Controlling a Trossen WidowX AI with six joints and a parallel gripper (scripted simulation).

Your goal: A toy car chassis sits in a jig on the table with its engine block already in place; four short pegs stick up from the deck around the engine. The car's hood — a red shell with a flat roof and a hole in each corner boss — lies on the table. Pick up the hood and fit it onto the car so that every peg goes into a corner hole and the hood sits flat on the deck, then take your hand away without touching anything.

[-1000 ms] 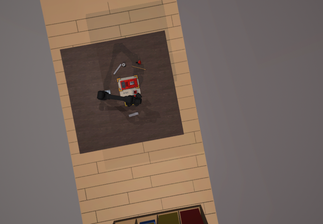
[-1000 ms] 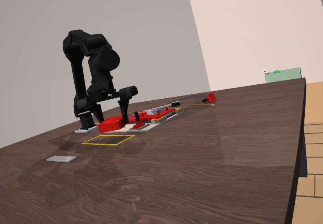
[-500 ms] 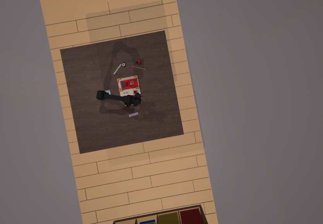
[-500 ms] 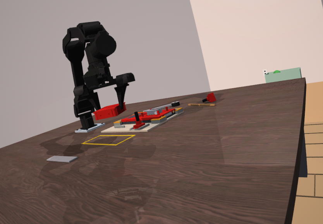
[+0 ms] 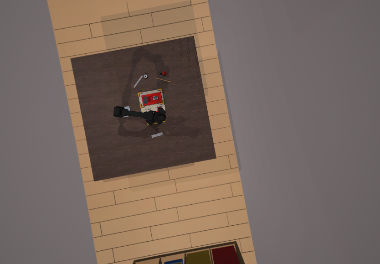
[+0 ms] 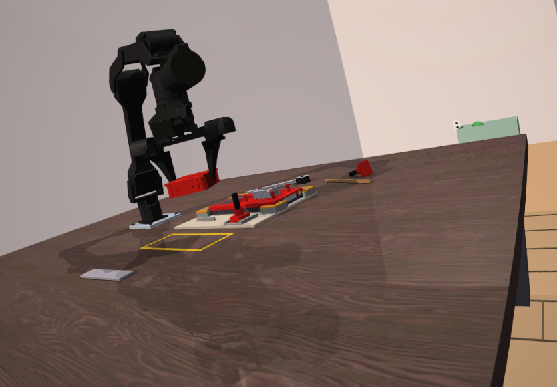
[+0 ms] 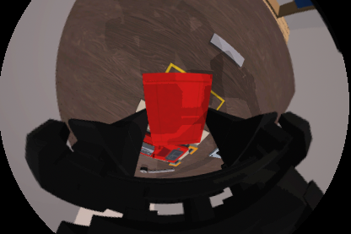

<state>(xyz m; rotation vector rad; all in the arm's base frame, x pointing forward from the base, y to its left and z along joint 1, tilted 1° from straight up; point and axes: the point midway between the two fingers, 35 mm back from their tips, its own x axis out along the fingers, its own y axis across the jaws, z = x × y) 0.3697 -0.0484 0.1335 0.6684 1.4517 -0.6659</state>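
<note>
Right now my gripper tip is 20 cm to the right of the grey engine block, 8 cm above it and 5 cm past it. The rest, counted from my gripper tip: cream jig plate (17 cm to the left, 9 cm below, 9 cm behind); then wooden stick (39 cm to the left, 10 cm below, 3 cm ahead); then red hood (1 cm above).
</note>
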